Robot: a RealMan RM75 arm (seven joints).
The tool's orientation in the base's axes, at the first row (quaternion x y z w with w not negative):
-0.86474 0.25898 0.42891 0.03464
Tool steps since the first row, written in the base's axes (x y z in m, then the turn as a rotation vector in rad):
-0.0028 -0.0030 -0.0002 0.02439 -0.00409 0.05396
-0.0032 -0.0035 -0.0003 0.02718 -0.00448 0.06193
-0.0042 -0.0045 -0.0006 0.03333 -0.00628 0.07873
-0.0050 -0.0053 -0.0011 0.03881 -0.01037 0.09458
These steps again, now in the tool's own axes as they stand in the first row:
0.0000 0.0039 0.0013 -0.02714 0.00064 -0.05279
0.0001 0.0045 0.0015 -0.03164 0.00093 -0.05993
0.0002 0.0058 0.0021 -0.04059 0.00228 -0.07547
0.0006 0.0068 0.0028 -0.04819 0.00576 -0.09057

